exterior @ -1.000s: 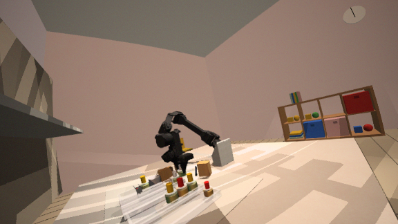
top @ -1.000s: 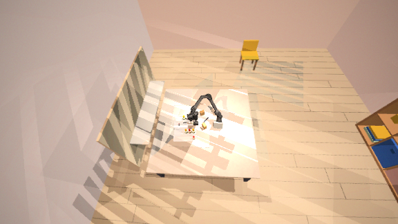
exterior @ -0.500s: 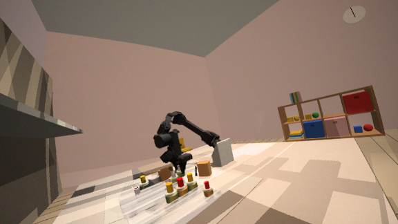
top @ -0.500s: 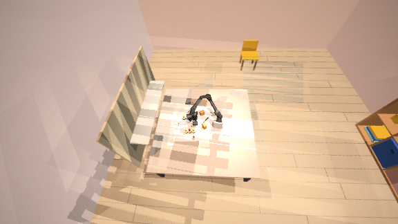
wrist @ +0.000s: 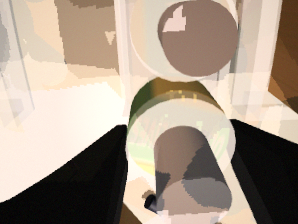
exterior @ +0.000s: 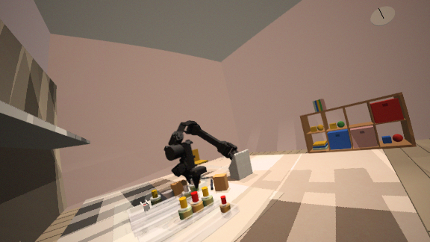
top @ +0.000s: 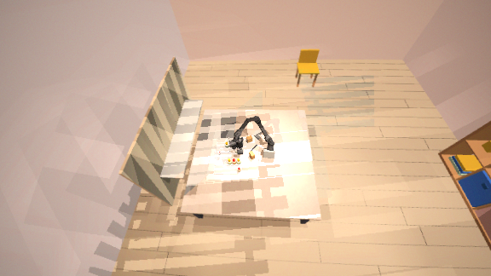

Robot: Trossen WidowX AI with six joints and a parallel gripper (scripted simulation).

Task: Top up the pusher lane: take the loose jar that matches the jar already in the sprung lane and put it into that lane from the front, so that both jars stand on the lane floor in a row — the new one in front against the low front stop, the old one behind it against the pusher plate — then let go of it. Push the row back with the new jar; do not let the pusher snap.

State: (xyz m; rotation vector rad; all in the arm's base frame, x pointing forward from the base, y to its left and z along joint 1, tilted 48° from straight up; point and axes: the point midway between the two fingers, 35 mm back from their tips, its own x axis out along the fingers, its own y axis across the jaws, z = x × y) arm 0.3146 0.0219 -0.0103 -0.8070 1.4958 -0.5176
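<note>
The dark stick is 12 cm behind my gripper tip, 6 cm to the right of it and 4 cm below it. Also, from my gripper tip: clear rack (16 cm ahead, 5 cm to the left, 3 cm below).
</note>
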